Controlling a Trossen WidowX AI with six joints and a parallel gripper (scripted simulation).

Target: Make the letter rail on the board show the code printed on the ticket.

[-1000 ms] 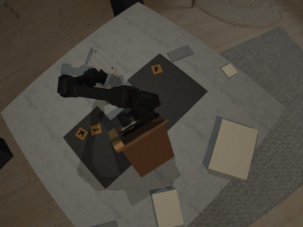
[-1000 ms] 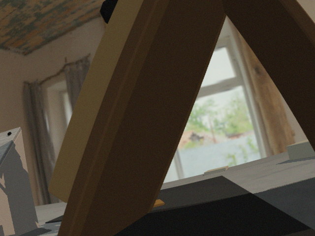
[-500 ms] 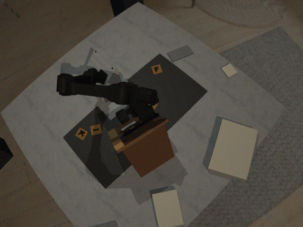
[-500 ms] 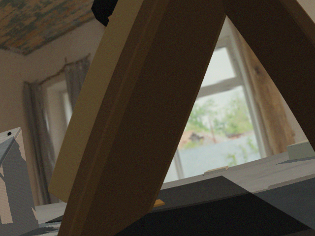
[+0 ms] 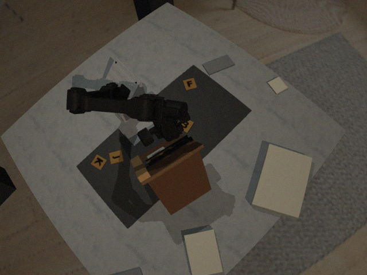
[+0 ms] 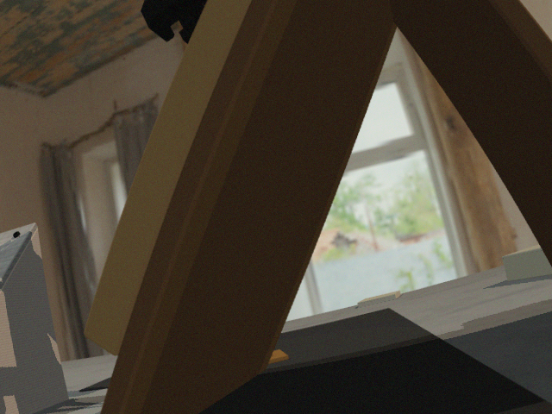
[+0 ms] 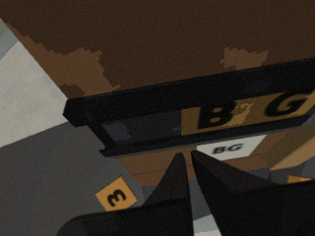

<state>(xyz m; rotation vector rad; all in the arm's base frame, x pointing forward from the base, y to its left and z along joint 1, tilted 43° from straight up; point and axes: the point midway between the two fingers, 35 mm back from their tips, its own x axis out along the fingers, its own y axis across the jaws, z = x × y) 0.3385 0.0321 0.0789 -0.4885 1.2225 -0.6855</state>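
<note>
The white ticket is 4 cm behind my gripper tip, 6 cm to the right of it and 10 cm below it. Also, from my gripper tip: cream block (42 cm ahead, 23 cm to the left, 18 cm below); then dark mat (14 cm behind, 3 cm to the left, 20 cm below); then cream pad (11 cm ahead, 61 cm to the left, 19 cm below).
</note>
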